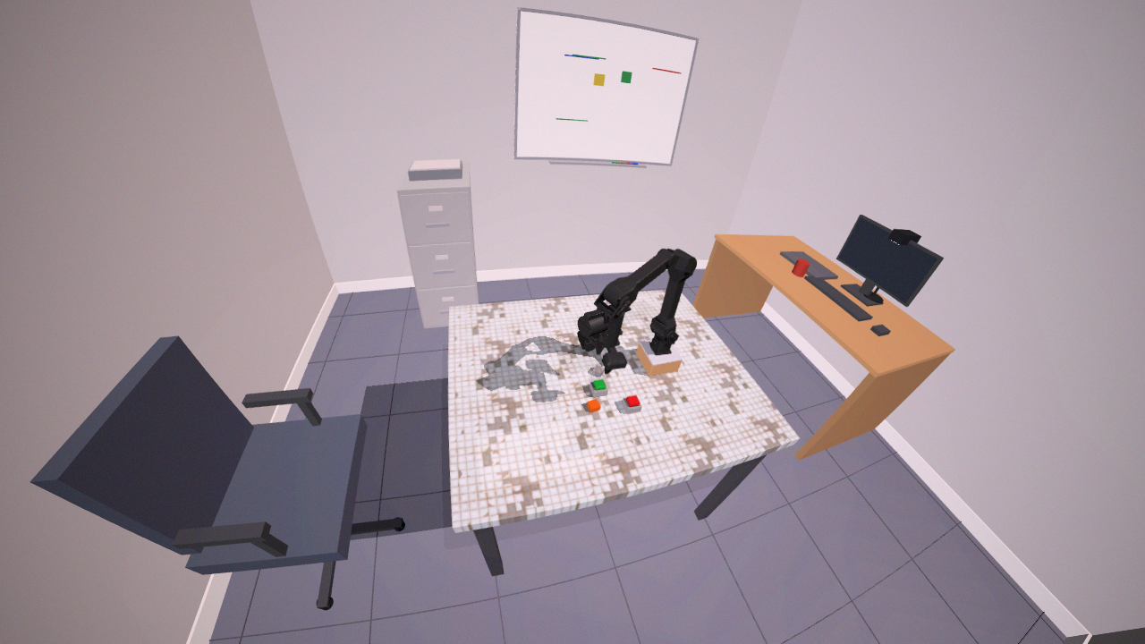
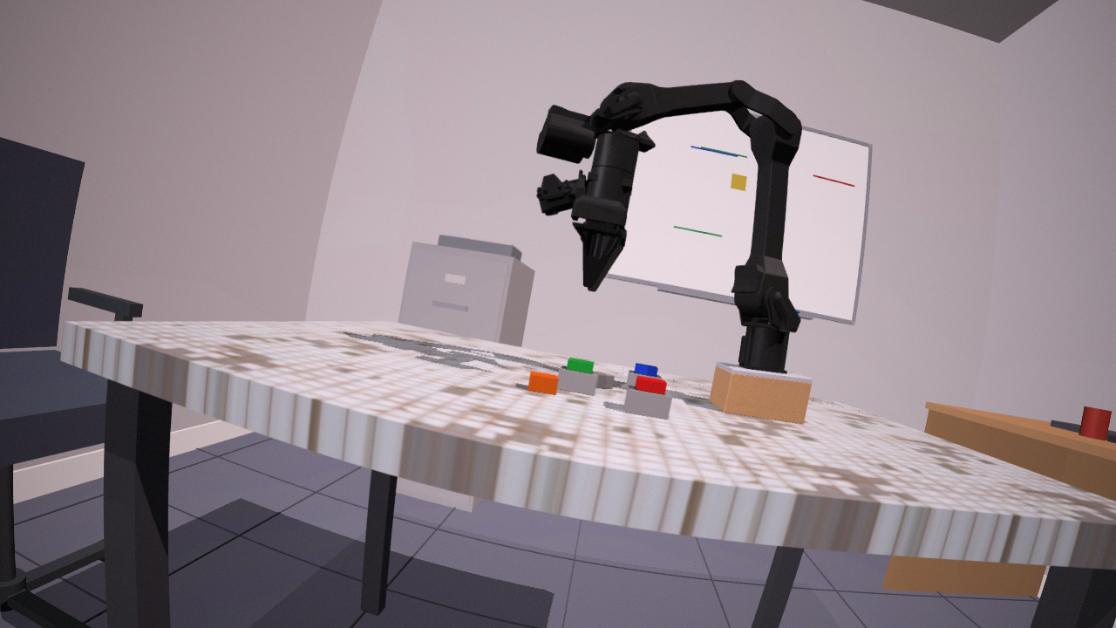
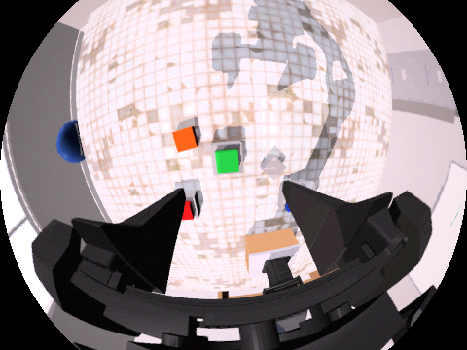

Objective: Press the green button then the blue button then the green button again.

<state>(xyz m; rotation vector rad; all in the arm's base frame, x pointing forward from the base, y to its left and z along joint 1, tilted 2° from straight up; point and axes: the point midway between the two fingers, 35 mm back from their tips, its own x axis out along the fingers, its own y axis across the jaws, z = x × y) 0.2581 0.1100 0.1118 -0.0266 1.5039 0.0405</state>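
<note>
Now: gripper tip 100 mm above the green button and 10 mm past it. The rest, counted from my gripper tip: orange block 120 mm below, 70 mm to the left, 30 mm ahead; then small grey block 120 mm below, 80 mm to the right, 30 mm behind; then red button 100 mm below, 100 mm behind, 80 mm to the left.
</note>
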